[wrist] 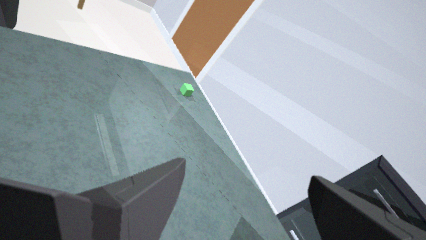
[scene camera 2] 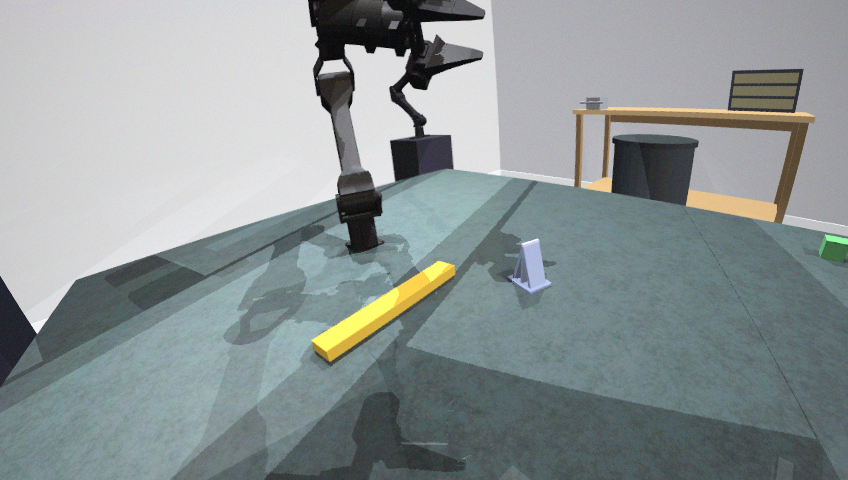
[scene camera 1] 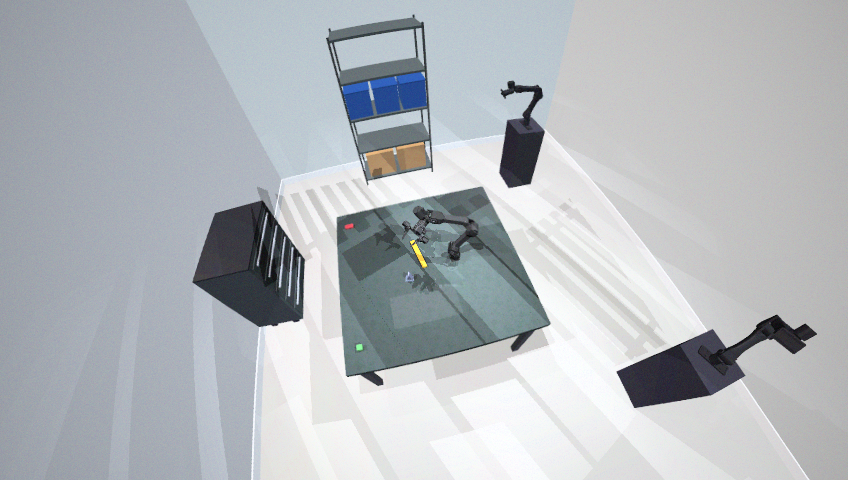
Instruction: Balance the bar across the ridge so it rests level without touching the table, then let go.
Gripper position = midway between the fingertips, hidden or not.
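My gripper (scene camera 2: 483,36) is open and holds nothing. The wrist view shows my gripper (wrist: 246,175) too. There is also a yellow bar (scene camera 2: 334,342) here, though in the wrist view the yellow bar is out of frame.
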